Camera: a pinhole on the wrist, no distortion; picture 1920 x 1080 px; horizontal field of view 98.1 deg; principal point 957.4 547.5 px. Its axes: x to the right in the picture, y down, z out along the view. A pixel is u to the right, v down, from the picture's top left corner.
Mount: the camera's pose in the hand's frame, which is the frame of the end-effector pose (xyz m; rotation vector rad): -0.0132 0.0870 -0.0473 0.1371 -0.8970 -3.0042
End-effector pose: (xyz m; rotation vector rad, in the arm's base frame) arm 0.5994 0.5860 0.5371 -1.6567 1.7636 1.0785
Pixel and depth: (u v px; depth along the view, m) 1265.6 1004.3 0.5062
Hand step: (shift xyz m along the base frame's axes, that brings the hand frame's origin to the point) -0.1711 0.5522 -0.0664
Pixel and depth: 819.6 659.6 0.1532
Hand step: -0.1657 0.0689 -0.0192
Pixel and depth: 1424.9 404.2 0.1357
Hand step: -0.1674 0.0882 0.0911
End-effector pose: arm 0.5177 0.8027 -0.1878 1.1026 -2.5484 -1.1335
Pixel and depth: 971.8 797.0 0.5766
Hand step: -0.3009 0.4753 -0.1817
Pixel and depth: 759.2 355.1 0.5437
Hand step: -0.4703 0.3754 0.0844
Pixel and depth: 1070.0 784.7 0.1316
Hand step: -0.0736 0.1335 0.0372
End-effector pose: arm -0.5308 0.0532 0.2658 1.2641 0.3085 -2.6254
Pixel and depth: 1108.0 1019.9 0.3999
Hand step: -0.1926 -0.2087 0.3329
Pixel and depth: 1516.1 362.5 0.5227
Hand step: 0.1549 -0.4821 0.4539
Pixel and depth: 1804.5 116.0 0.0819
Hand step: 0.1150 -0.1451 0.0589
